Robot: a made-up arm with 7 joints. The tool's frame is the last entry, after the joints.
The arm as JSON. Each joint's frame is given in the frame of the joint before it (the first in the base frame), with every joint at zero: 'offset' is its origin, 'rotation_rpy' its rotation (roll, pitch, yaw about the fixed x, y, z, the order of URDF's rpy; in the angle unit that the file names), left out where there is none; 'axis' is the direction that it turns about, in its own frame. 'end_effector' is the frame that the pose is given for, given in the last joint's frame.
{
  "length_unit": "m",
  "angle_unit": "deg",
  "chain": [
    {
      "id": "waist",
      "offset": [
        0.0,
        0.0,
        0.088
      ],
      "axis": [
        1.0,
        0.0,
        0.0
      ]
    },
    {
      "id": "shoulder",
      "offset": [
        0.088,
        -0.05,
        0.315
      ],
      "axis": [
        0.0,
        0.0,
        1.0
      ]
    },
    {
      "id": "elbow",
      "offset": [
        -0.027,
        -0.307,
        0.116
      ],
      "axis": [
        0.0,
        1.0,
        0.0
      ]
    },
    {
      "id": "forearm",
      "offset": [
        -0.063,
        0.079,
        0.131
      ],
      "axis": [
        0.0,
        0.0,
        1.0
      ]
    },
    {
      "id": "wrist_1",
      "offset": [
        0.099,
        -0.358,
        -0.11
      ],
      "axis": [
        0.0,
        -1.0,
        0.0
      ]
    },
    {
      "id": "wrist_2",
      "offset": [
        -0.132,
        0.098,
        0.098
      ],
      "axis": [
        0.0,
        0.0,
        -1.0
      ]
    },
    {
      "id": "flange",
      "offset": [
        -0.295,
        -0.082,
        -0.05
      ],
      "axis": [
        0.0,
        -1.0,
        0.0
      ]
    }
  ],
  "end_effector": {
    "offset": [
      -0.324,
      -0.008,
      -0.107
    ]
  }
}
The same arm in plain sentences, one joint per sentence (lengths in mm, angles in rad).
The arm has seven revolute joints in a row. What follows holds with every joint at zero, and every direction is one of the base frame's. The first joint sits 88.0 mm along +z from the base frame's origin and rotates about +x. The second joint sits 88.0 mm along +x and 50.0 mm along -y and 315.0 mm along +z from the first joint and rotates about +z. The third joint sits 27.0 mm along -x and 307.0 mm along -y and 116.0 mm along +z from the second joint and rotates about +y. The fourth joint sits 63.0 mm along -x and 79.0 mm along +y and 131.0 mm along +z from the third joint and rotates about +z. The fifth joint sits 99.0 mm along +x and 358.0 mm along -y and 110.0 mm along -z from the fourth joint and rotates about -y. The sixth joint sits 132.0 mm along -x and 98.0 mm along +y and 98.0 mm along +z from the fifth joint and rotates about -z. The seventh joint sits 295.0 mm along -x and 82.0 mm along -y and 50.0 mm along -z from the sixth joint and rotates about -y. The tool frame, which is the frame that the pose is given for, sits 324.0 mm along -x and 8.0 mm along -y and 107.0 mm along -z from the seventh joint; its axes are parallel to the base frame's.
